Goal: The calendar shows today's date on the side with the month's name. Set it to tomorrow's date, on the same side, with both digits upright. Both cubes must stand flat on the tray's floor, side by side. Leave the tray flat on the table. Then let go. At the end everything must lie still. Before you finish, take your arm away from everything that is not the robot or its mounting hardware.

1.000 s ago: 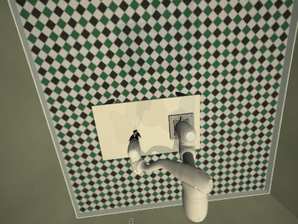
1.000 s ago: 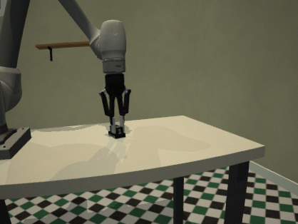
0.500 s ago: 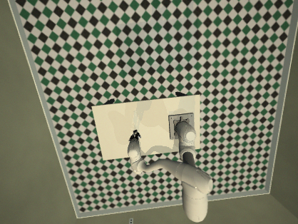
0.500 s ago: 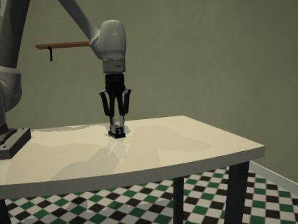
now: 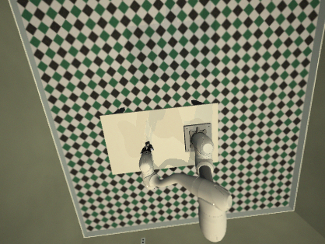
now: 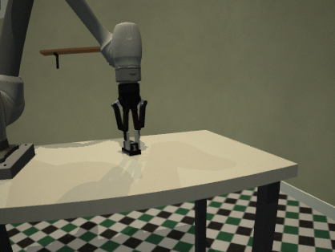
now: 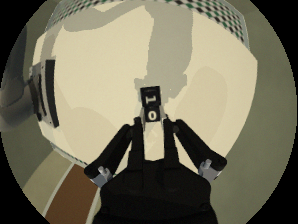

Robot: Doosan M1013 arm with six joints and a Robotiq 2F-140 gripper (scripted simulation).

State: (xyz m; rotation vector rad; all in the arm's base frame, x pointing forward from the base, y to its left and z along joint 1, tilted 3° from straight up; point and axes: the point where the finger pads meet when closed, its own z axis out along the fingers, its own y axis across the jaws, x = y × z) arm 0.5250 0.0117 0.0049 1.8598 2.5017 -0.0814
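My gripper is now 30 mm above the black calendar cube. Also, from my hand: calendar tray 40 mm below, 20 mm to the left, 10 mm behind.
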